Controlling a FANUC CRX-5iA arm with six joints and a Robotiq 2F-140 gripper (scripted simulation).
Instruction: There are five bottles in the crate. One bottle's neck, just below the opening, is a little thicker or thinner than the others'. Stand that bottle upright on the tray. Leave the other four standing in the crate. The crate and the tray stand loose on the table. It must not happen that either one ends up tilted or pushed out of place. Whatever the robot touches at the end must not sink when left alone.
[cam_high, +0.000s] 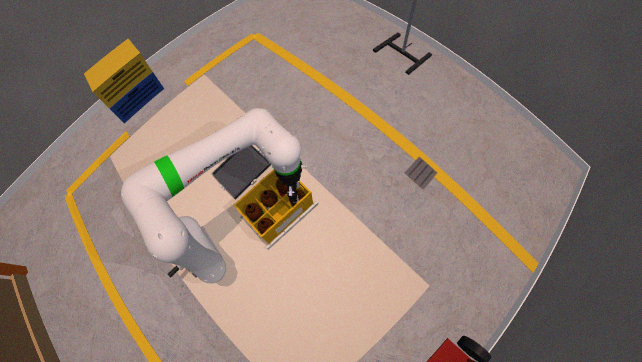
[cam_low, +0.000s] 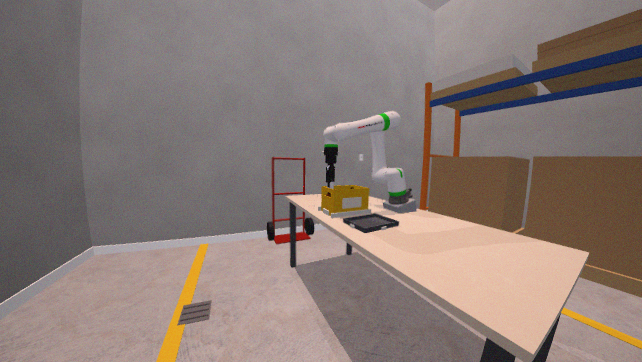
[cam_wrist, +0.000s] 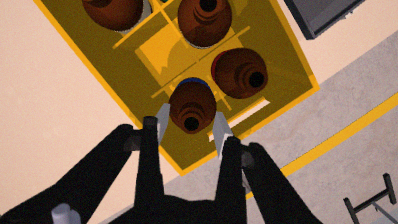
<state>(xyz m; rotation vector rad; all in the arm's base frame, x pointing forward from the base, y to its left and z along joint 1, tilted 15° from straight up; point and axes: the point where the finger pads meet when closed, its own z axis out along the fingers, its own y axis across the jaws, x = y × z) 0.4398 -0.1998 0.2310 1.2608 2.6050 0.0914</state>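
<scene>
My gripper is now 9 cm past the yellow crate, 9 cm above it and 6 cm to the right of it. Round my hand: dark tray: 34 cm to the left, 16 cm below, 5 cm behind; brown bottle: 10 cm to the left, 8 cm below, 8 cm behind.
</scene>
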